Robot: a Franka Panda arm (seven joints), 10 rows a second.
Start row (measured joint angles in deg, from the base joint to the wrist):
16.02 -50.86 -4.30 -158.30 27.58 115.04 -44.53
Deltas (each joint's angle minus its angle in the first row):
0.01 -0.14 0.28 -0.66 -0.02 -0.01 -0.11
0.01 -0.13 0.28 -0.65 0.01 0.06 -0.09
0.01 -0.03 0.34 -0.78 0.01 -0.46 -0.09
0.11 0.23 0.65 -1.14 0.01 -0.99 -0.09
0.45 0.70 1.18 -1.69 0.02 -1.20 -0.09
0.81 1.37 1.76 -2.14 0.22 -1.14 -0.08
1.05 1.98 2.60 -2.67 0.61 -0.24 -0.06
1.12 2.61 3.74 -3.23 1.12 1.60 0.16
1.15 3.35 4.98 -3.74 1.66 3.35 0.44
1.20 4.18 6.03 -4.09 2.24 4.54 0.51
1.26 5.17 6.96 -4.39 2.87 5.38 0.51
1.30 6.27 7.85 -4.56 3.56 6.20 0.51
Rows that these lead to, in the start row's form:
16.03 -51.00 -4.02 -158.96 27.56 115.03 -44.64
16.03 -50.99 -4.02 -158.95 27.59 115.10 -44.62
16.03 -50.89 -3.96 -159.08 27.59 114.58 -44.62
16.13 -50.63 -3.65 -159.44 27.59 114.05 -44.62
16.47 -50.16 -3.12 -159.99 27.60 113.84 -44.62
16.83 -49.49 -2.54 -160.44 27.80 113.90 -44.61
17.07 -48.88 -1.70 -160.97 28.19 114.80 -44.59
17.14 -48.25 -0.56 -161.53 28.70 116.64 -44.37
17.17 -47.51 0.68 -162.04 29.24 118.39 -44.09
17.22 -46.68 1.73 -162.39 29.82 119.58 -44.02
17.28 -45.69 2.66 -162.69 30.45 120.42 -44.02
17.32 -44.59 3.55 -162.86 31.14 121.24 -44.02

